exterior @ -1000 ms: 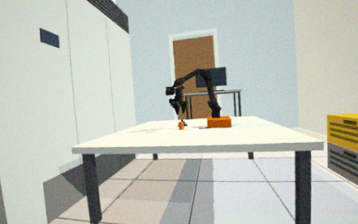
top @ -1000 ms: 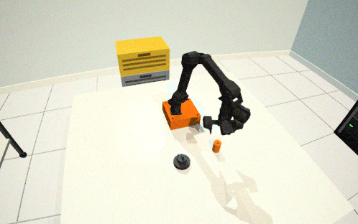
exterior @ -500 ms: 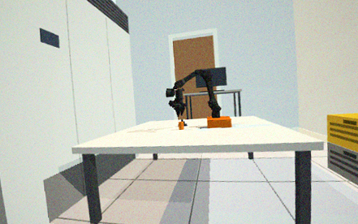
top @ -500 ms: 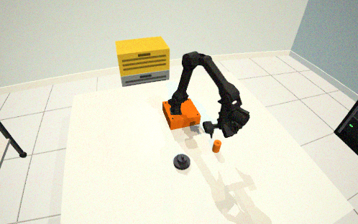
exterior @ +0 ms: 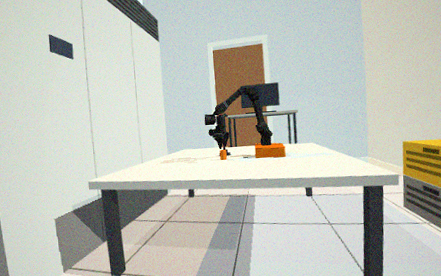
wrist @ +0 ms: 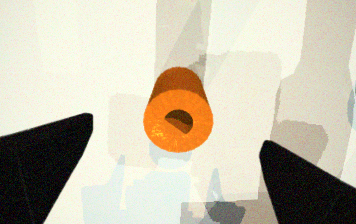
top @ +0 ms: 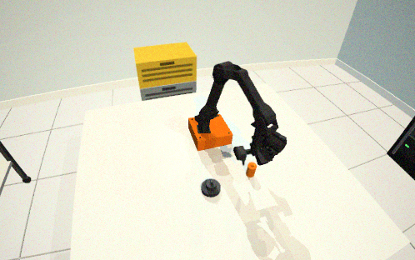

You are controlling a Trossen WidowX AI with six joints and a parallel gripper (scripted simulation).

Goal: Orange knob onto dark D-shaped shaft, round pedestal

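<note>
My gripper tip is 50 mm above the orange knob. Also, from my gripper tip: round pedestal (60 mm ahead, 190 mm to the right, 50 mm below).
</note>
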